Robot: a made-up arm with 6 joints. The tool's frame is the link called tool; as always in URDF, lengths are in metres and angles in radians. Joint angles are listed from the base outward.
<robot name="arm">
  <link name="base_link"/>
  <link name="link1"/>
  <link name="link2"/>
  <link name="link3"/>
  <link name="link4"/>
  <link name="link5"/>
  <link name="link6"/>
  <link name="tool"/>
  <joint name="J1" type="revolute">
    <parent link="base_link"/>
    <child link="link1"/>
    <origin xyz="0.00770 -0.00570 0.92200"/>
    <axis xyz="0 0 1"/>
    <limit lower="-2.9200" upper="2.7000"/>
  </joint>
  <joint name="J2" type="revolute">
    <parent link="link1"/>
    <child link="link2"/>
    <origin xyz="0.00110 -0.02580 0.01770"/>
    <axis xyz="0 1 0"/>
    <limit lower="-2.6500" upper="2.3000"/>
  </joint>
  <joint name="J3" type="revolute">
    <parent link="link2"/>
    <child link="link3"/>
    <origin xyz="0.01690 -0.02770 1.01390"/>
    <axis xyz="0 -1 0"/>
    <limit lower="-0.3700" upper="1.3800"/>
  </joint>
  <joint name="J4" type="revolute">
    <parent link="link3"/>
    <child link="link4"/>
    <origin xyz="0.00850 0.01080 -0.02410"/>
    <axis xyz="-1 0 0"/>
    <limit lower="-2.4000" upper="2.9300"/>
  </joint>
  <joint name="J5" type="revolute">
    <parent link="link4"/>
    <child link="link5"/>
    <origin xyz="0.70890 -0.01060 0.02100"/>
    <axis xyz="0 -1 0"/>
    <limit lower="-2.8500" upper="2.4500"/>
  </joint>
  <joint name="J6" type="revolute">
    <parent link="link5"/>
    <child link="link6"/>
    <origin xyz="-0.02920 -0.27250 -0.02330"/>
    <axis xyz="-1 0 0"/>
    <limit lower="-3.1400" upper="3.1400"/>
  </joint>
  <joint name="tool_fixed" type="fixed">
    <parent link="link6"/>
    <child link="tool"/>
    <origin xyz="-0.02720 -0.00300 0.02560" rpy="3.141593 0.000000 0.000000"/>
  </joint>
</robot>
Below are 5 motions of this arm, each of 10 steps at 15 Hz.
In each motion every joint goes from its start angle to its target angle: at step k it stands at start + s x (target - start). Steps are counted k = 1, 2, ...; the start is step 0. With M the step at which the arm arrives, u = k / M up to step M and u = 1 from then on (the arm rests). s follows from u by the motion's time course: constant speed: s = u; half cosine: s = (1 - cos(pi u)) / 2; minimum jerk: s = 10 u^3 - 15 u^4 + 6 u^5.
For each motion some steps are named. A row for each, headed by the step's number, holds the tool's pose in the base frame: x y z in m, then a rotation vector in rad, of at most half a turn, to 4 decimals.
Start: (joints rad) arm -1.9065 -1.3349 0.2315 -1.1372 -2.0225 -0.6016
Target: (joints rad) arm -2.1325 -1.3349 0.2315 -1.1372 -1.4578 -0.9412
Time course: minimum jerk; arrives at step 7
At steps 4, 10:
4: 0.1210 0.7360 1.9067 -2.0814 1.0754 -0.3467
10: 0.1819 0.7214 1.8924 -2.0295 1.0295 -0.6666

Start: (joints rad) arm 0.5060 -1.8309 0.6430 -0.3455 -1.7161 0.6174
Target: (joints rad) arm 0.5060 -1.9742 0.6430 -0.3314 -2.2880 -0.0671
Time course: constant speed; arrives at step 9
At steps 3, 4, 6, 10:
3: -1.1833 -1.0402 1.1152 2.3975 0.8385 1.0641
4: -1.1868 -1.0437 1.0940 2.4621 0.8896 0.9847
6: -1.1923 -1.0496 1.0515 2.5930 0.9772 0.8154
10: -1.1970 -1.0563 0.9868 2.7922 1.0682 0.5373

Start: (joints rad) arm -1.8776 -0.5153 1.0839 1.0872 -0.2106 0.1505
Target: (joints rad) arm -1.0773 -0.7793 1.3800 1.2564 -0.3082 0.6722
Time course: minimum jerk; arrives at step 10
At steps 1, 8, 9, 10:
1: 0.0933 0.7528 2.4835 0.0277 -1.7688 0.0212
8: -0.6153 1.0766 2.1182 -0.0949 -1.9773 0.4375
9: -0.6655 1.0710 2.0936 -0.0933 -2.0027 0.4547
10: -0.6742 1.0698 2.0893 -0.0929 -2.0072 0.4575

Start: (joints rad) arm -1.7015 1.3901 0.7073 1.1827 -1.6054 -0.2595
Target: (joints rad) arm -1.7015 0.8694 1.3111 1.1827 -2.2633 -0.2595
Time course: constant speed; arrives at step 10
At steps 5, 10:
5: -0.2974 -1.6711 1.5410 0.2296 1.8619 1.7037
10: -0.2619 -1.3342 2.1483 0.3197 2.0310 1.0696

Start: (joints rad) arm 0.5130 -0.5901 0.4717 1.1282 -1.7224 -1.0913
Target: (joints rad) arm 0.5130 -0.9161 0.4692 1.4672 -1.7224 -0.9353
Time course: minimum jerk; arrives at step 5
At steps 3, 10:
3: -0.6746 -0.4246 2.4170 -2.1447 1.1340 -0.1576
10: -0.8164 -0.4658 2.3268 -2.0723 1.2006 -0.2662

